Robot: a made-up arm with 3 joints. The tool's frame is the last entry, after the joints. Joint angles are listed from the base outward. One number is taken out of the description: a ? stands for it. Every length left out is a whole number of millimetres.
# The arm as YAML. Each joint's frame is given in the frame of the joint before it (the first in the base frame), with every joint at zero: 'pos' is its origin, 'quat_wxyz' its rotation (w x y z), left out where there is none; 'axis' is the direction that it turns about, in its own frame. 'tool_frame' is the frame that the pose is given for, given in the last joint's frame.
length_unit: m
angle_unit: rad
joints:
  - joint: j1
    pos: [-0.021, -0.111, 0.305]
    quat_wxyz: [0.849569, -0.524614, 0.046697, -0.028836]
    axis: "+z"
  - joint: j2
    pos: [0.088, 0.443, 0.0]
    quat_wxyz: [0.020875, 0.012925, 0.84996, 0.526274]
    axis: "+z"
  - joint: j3
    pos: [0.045, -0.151, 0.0]
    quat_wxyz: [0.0, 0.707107, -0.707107, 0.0]
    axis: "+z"
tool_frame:
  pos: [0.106, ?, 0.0]
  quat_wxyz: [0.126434, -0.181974, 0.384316, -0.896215]
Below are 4 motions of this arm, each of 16 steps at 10 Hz.
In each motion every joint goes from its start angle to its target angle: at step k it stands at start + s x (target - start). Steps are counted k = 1, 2, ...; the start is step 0. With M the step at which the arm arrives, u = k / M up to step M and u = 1 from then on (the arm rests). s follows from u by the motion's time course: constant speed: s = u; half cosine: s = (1 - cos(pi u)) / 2; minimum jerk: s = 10 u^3 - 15 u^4 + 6 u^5.
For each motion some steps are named. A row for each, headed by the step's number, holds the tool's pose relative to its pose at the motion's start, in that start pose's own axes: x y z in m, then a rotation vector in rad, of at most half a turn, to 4 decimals.
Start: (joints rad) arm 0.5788 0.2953 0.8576
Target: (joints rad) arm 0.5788 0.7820 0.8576
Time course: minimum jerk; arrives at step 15
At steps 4, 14, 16:
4: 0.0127 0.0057 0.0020 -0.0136 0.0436 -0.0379
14: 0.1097 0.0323 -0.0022 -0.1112 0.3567 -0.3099
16: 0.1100 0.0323 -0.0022 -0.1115 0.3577 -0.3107

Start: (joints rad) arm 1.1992 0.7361 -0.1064
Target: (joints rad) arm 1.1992 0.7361 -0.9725
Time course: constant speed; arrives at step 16
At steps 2, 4, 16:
2: 0.0069 0.0074 0.0060 -0.0248 0.0796 -0.0691
4: 0.0147 0.0143 0.0113 -0.0496 0.1591 -0.1382
16: 0.0755 0.0444 0.0240 -0.1983 0.6365 -0.5529

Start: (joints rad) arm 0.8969 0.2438 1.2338
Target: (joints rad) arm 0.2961 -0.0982 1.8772
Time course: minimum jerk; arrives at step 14
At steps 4, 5, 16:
4: -0.0429 -0.0217 0.0023 0.0163 -0.0268 0.1259
5: -0.0715 -0.0384 0.0061 0.0341 -0.0439 0.2137
16: -0.2284 -0.1837 0.0792 0.3278 -0.1393 0.8090

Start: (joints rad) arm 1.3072 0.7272 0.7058
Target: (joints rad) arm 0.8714 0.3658 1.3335
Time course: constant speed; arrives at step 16
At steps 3, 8, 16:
3: -0.0295 -0.0338 -0.0340 -0.0291 -0.0985 0.1305
8: -0.0731 -0.0998 -0.0829 -0.0630 -0.2418 0.3646
16: -0.1254 -0.2225 -0.1364 -0.0678 -0.4160 0.7709

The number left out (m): -0.022
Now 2 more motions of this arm.
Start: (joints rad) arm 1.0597 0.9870 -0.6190
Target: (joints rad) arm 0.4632 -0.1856 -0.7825
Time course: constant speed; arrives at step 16
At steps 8, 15, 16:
8: 0.1084 -0.0775 -0.1614 -0.0690 -0.4407 0.0951
15: 0.2377 -0.1925 -0.2636 -0.2169 -0.7845 0.2353
16: 0.2574 -0.2124 -0.2734 -0.2438 -0.8287 0.2602

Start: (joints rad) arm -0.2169 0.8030 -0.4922
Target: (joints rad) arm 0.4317 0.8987 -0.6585
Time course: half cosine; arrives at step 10
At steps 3, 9, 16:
3: -0.0383 -0.0055 0.0470 0.0726 0.0706 0.0640
9: -0.1553 -0.0931 0.2203 0.2987 0.3416 0.3377
16: -0.1581 -0.0975 0.2255 0.3047 0.3502 0.3473

